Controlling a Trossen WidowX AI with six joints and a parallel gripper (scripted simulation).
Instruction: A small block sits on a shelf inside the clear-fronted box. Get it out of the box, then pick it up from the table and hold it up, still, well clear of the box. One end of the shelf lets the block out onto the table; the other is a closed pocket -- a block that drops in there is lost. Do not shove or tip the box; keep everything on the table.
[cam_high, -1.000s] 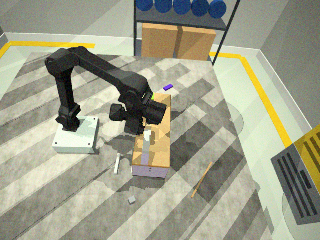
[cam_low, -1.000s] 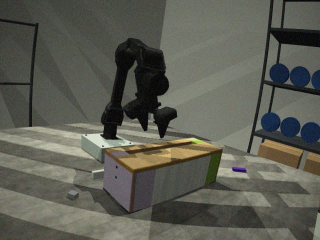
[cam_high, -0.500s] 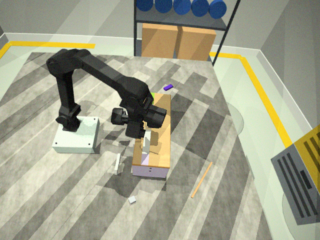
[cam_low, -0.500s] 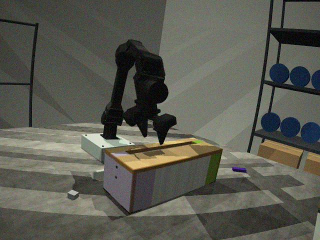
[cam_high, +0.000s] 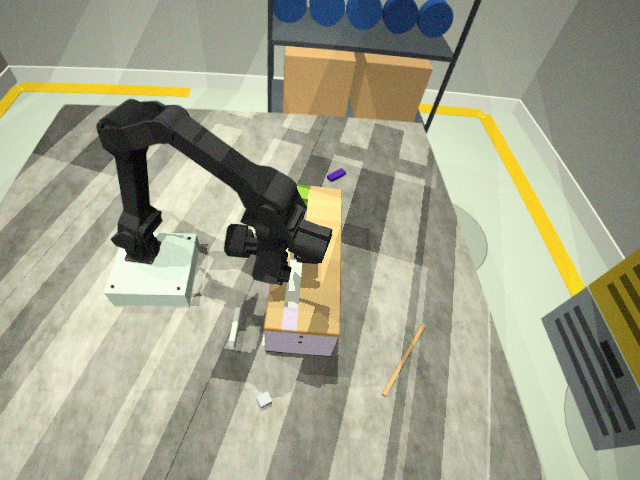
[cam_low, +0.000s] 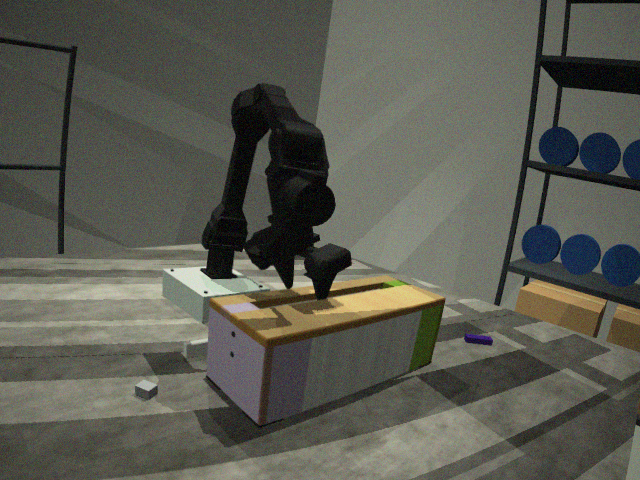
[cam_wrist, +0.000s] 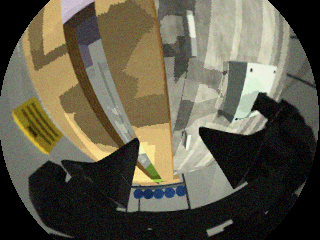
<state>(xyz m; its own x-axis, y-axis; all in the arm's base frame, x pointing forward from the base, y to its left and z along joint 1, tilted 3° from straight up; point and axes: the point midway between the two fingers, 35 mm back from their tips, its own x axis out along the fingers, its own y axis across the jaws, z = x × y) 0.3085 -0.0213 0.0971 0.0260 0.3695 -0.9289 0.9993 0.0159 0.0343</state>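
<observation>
Right now my gripper tip is 50 mm above the box, 30 mm short of it and 10 mm to the right of it. From my gripper tip the other things lie so: tan block (50 mm ahead, 40 mm to the left, 30 mm below); wooden stick (310 mm ahead, 160 mm to the right, 110 mm below); grey cube (280 mm to the right, 110 mm below, 10 mm ahead).
</observation>
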